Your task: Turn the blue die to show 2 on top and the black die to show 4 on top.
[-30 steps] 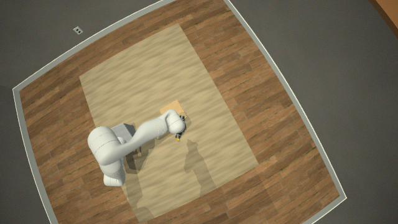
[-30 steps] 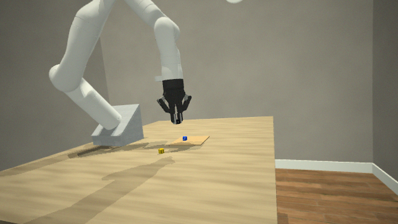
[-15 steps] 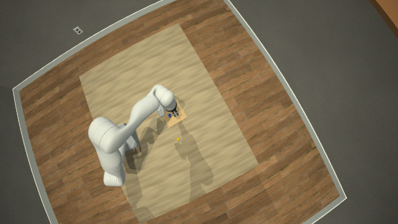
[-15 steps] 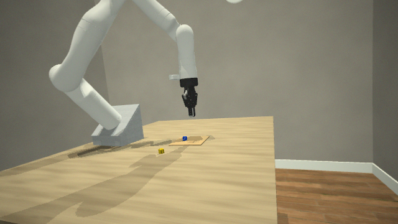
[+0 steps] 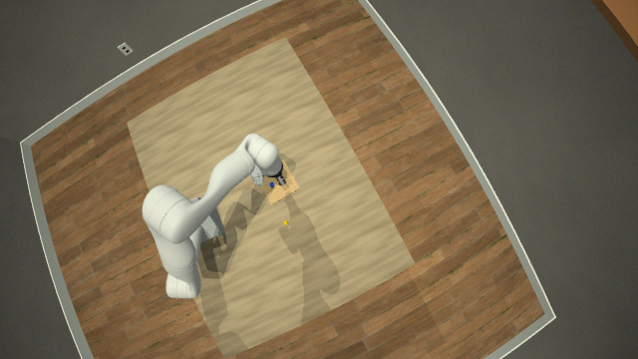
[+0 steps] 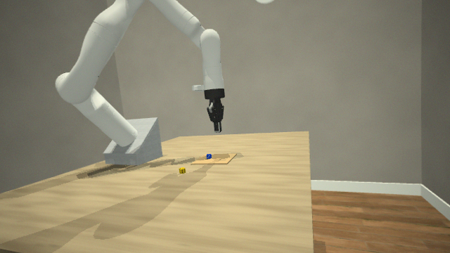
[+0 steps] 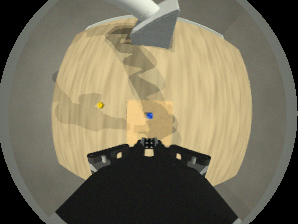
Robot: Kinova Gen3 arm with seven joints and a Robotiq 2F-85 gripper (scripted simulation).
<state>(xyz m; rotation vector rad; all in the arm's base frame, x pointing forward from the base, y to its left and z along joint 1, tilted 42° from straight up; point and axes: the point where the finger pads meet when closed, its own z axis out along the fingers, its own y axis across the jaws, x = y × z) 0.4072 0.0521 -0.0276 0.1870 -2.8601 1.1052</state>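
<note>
Now: hand 2 cm past the tan mat and 12 cm above it. The rest, counted from my hand: black die: 1 cm below; yellow die: 6 cm behind, 17 cm to the right, 12 cm below; blue die: 5 cm behind, 1 cm to the right, 11 cm below.
</note>
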